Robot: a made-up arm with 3 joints. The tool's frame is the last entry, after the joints. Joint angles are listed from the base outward.
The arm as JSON. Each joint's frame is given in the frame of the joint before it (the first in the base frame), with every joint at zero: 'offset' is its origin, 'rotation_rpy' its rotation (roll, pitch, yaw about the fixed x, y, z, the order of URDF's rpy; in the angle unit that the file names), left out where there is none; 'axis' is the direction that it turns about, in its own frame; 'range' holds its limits. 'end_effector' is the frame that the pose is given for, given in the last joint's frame.
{
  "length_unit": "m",
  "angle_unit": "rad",
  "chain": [
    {
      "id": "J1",
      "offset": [
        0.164,
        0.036,
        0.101
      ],
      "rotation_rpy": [
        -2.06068,
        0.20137,
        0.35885
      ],
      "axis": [
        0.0,
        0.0,
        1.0
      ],
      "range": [
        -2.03,
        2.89
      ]
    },
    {
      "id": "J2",
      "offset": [
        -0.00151,
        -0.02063,
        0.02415
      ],
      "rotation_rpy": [
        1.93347,
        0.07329,
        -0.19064
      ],
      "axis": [
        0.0,
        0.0,
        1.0
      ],
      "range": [
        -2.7,
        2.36
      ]
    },
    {
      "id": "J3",
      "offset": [
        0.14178,
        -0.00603,
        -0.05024
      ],
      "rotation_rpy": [
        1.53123,
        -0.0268,
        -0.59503
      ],
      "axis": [
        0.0,
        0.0,
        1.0
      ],
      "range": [
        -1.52,
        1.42
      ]
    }
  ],
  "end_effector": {
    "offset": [
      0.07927,
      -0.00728,
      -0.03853
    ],
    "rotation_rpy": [
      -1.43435,
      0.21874,
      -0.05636
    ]
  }
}
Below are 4 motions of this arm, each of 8 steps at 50 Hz.
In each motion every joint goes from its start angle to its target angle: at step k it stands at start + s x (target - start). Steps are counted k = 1, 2, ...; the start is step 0. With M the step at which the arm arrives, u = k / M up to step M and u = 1 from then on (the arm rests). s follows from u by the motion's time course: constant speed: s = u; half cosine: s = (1 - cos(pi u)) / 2; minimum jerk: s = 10 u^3 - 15 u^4 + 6 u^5.
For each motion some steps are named. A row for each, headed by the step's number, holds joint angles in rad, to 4 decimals.
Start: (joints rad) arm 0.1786 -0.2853 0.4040
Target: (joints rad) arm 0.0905 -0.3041 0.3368
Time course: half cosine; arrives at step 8
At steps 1, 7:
1: 0.1752 -0.2860 0.4014
7: 0.0939 -0.3034 0.3394

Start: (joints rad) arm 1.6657 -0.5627 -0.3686
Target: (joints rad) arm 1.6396 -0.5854 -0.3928
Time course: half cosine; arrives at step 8
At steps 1, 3, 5, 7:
1: 1.6647 -0.5636 -0.3695
3: 1.6576 -0.5697 -0.3761
5: 1.6477 -0.5784 -0.3853
7: 1.6406 -0.5845 -0.3919

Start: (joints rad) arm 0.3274 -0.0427 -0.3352
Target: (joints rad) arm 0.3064 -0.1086 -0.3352
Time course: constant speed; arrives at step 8
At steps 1, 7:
1: 0.3248 -0.0509 -0.3352
7: 0.3090 -0.1004 -0.3352

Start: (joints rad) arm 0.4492 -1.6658 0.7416
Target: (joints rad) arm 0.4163 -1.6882 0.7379
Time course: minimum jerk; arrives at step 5
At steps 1, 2, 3, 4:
1: 0.4473 -1.6671 0.7414
2: 0.4388 -1.6729 0.7404
3: 0.4267 -1.6811 0.7391
4: 0.4182 -1.6869 0.7381

